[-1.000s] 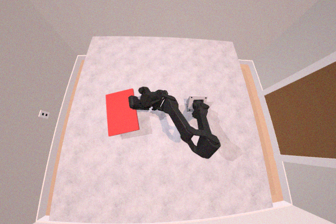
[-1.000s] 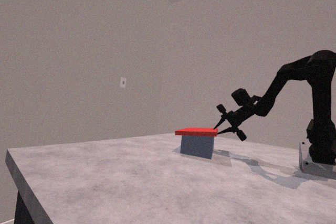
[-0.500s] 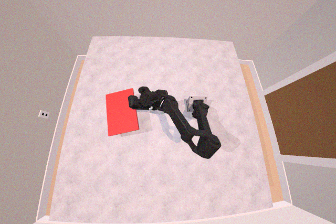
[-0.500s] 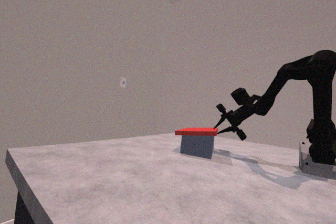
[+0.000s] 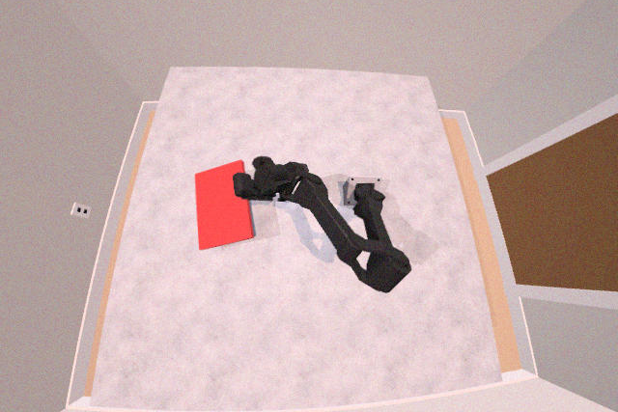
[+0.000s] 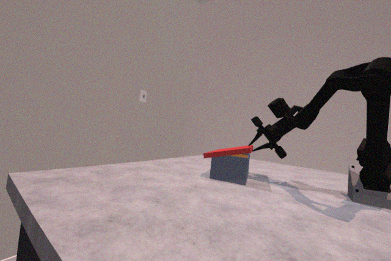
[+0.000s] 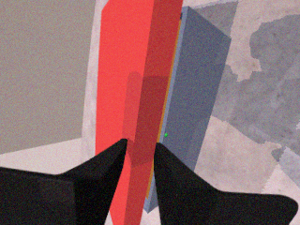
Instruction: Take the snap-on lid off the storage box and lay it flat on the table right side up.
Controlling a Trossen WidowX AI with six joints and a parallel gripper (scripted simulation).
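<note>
My gripper tip is now 80 mm short of the lid, 10 mm to the right of it and 20 mm above it. Also, from my gripper tip: storage box (70 mm ahead, 10 mm to the left, 80 mm below).
</note>
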